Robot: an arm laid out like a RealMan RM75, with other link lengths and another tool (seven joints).
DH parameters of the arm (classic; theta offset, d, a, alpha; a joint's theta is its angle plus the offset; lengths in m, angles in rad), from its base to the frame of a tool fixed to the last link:
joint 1: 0 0.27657 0 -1.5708
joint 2: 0 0 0 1.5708
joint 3: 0 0.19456 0 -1.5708
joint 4: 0 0 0 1.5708
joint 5: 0 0.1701 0 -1.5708
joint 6: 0 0 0 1.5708
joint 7: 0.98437 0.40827 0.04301 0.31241
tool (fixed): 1.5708 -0.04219 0 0
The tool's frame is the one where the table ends.
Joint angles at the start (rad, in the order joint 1, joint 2, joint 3, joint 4, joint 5, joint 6, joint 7):
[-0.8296 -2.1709 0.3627 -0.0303 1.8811 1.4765 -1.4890]
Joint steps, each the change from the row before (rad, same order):
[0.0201 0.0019 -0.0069 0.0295 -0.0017 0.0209 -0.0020]
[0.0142 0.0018 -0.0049 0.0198 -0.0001 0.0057 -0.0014]
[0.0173 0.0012 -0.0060 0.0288 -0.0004 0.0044 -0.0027]
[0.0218 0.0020 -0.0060 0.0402 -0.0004 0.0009 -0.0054]
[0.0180 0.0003 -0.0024 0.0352 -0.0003 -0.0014 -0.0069]
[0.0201 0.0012 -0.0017 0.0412 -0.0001 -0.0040 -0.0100]
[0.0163 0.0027 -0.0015 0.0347 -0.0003 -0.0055 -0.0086]
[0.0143 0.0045 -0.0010 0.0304 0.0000 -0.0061 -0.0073]
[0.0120 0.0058 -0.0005 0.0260 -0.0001 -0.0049 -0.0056]
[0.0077 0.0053 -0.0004 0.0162 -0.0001 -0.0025 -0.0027]
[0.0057 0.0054 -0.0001 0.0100 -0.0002 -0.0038 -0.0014]
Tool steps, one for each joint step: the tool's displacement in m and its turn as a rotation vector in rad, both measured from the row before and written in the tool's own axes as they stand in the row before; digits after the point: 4 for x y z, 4 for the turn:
[-0.0100 -0.0033 -0.0040 0.0131 -0.0200 0.0122]
[-0.0080 0.0009 -0.0022 0.0007 -0.0173 0.0110]
[-0.0107 0.0020 -0.0023 -0.0014 -0.0230 0.0170]
[-0.0146 0.0045 -0.0028 -0.0075 -0.0304 0.0256]
[-0.0115 0.0049 -0.0022 -0.0098 -0.0236 0.0208]
[-0.0135 0.0066 -0.0024 -0.0146 -0.0270 0.0246]
[-0.0124 0.0063 -0.0019 -0.0143 -0.0241 0.0229]
[-0.0117 0.0063 -0.0018 -0.0145 -0.0218 0.0227]
[-0.0106 0.0055 -0.0017 -0.0124 -0.0186 0.0219]
[-0.0072 0.0035 -0.0012 -0.0076 -0.0120 0.0157]
[-0.0058 0.0034 -0.0009 -0.0076 -0.0098 0.0122]

